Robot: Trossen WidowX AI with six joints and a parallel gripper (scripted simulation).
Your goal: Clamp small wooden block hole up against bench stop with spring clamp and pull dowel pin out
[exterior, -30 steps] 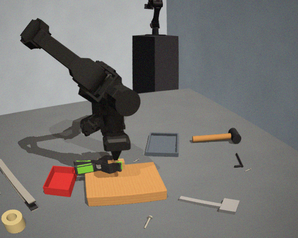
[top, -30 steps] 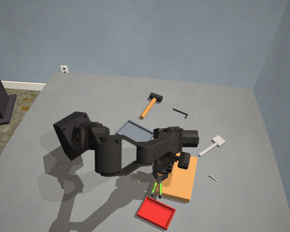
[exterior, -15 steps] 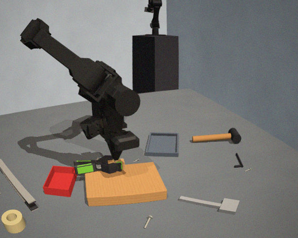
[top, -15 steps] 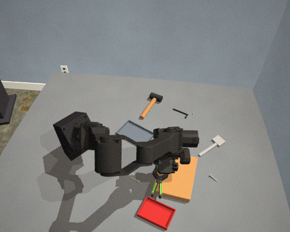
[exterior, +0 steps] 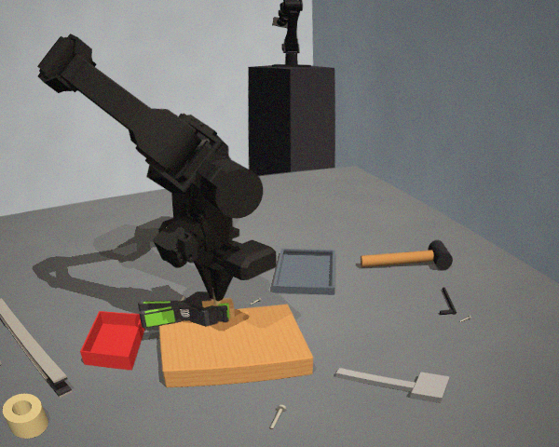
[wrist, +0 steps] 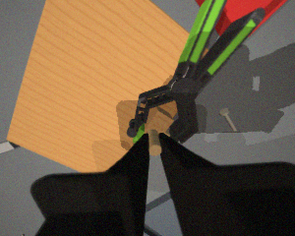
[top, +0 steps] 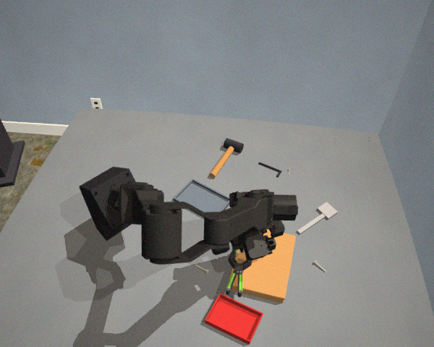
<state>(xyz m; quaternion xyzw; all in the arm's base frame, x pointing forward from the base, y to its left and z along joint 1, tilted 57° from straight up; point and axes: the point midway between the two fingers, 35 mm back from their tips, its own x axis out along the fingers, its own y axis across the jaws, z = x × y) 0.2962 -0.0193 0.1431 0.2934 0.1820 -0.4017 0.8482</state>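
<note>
Now: hand 4 cm above the dowel pin. Also, from my hand: wooden block 6 cm below; then wooden board 8 cm below, 5 cm ahead, 2 cm to the right; then red tray 16 cm to the right, 9 cm below, 6 cm behind.
</note>
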